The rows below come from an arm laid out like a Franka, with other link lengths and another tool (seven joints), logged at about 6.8 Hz.
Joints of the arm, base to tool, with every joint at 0 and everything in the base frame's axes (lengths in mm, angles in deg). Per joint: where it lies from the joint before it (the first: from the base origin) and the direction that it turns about. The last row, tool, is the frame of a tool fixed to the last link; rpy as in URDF.
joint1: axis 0 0 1 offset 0.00 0.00 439.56
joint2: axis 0 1 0 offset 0.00 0.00 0.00
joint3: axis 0 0 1 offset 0.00 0.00 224.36
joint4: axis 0 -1 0 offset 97.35 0.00 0.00
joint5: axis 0 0 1 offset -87.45 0.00 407.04
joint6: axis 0 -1 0 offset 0.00 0.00 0.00
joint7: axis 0 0 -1 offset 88.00 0.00 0.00
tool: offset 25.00 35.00 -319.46 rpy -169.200 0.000 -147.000
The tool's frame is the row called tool.
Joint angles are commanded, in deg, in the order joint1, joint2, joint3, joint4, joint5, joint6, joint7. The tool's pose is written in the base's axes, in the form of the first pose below.
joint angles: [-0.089 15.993 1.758 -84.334 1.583 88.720 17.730]
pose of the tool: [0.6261 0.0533 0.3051], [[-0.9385 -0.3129 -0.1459], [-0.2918 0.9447 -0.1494], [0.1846 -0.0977 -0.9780]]
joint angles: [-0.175 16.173 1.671 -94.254 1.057 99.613 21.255]
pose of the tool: [0.6290 0.0464 0.2315], [[-0.9577 -0.2494 -0.1439], [-0.2259 0.9607 -0.1614], [0.1785 -0.1221 -0.9763]]
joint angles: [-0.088 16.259 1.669 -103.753 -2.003 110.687 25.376]
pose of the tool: [0.6238 0.0307 0.1639], [[-0.9715 -0.2014 -0.1254], [-0.1719 0.9618 -0.2129], [0.1635 -0.1853 -0.9690]]
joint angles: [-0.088 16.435 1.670 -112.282 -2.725 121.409 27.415]
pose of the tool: [0.6128 0.0286 0.1075], [[-0.9803 -0.1731 -0.0948], [-0.1489 0.9640 -0.2203], [0.1295 -0.2018 -0.9708]]
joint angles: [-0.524 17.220 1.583 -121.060 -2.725 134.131 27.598]
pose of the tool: [0.5976 0.0262 0.0513], [[-0.9867 -0.1570 -0.0425], [-0.1446 0.9665 -0.2121], [0.0744 -0.2031 -0.9763]]
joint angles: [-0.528 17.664 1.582 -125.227 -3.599 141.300 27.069]
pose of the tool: [0.5923 0.0270 0.0287], [[-0.9851 -0.1717 0.0061], [-0.1690 0.9618 -0.2154], [0.0311 -0.2132 -0.9765]]
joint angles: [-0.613 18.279 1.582 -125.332 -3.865 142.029 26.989]
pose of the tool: [0.5908 0.0260 0.0230], [[-0.9844 -0.1756 0.0072], [-0.1729 0.9607 -0.2171], [0.0312 -0.2150 -0.9761]]
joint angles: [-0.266 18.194 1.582 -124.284 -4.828 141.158 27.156]
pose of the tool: [0.5972 0.0275 0.0298], [[-0.9817 -0.1896 0.0156], [-0.1882 0.9554 -0.2277], [0.0283 -0.2265 -0.9736]]
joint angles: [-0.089 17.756 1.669 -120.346 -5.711 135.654 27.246]
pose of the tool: [0.6092 0.0257 0.0537], [[-0.9792 -0.2029 -0.0004], [-0.1967 0.9496 -0.2440], [0.0499 -0.2388 -0.9698]]
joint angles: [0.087 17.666 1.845 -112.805 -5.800 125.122 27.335]
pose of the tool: [0.6222 0.0239 0.0956], [[-0.9769 -0.2080 -0.0499], [-0.1886 0.9476 -0.2580], [0.1009 -0.2426 -0.9649]]
